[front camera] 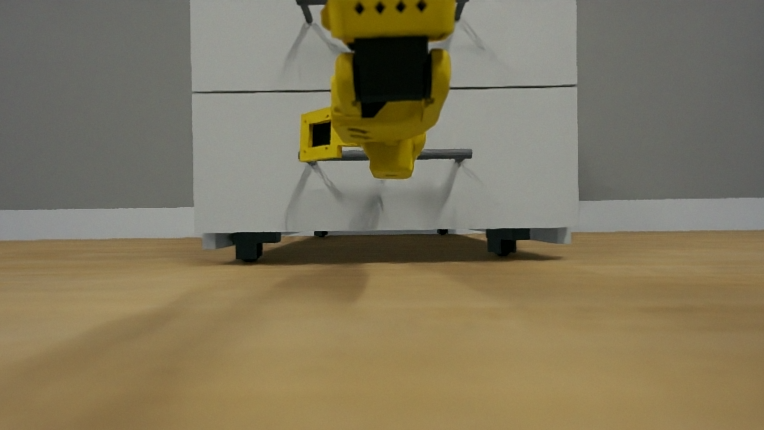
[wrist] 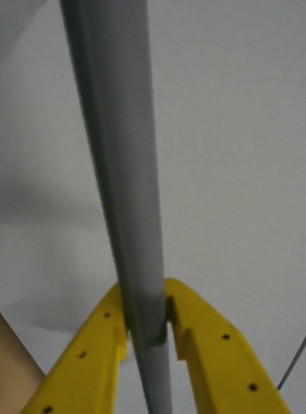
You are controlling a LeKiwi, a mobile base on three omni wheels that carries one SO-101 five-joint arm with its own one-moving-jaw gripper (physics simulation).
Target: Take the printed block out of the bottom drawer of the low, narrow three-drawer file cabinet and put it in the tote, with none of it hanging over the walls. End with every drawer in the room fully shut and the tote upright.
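Places are measured from the arm's base along level axes (x ahead, y left, z up), in metres.
Pixels of known places: end effector, tool point: (front camera: 393, 159) (wrist: 136, 292).
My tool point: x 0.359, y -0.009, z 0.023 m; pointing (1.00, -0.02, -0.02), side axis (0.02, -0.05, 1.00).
Ahead of a thing's pixels: the offset from my tool point to its top centre. "spot": to the spot under its first point. Level surfaces: height alone.
The white file cabinet (front camera: 245, 138) stands ahead in the front camera view. Its bottom drawer (front camera: 518, 160) (wrist: 235, 175) looks flush with the front. The drawer's grey bar handle @(spot: dx -0.013, dy -0.049, dz +0.002 m) (front camera: 443, 154) (wrist: 127, 150) runs across it, partly hidden behind the arm. My gripper (wrist: 145, 310) is shut on the handle, with one yellow jaw pressing on each side of the bar. In the front camera view the jaw tips are hidden behind the arm. The printed block and the tote do not show in either view.
The drawer above (front camera: 256, 53) looks shut, and its handle @(spot: dx -0.011, dy +0.078, dz +0.154 m) (front camera: 311, 2) shows at the top edge. Dark casters (front camera: 249, 248) (front camera: 501, 244) carry the cabinet on the wooden floor @(dz -0.113 m) (front camera: 427, 341). A grey wall (front camera: 96, 106) with a white baseboard (front camera: 96, 223) stands behind.
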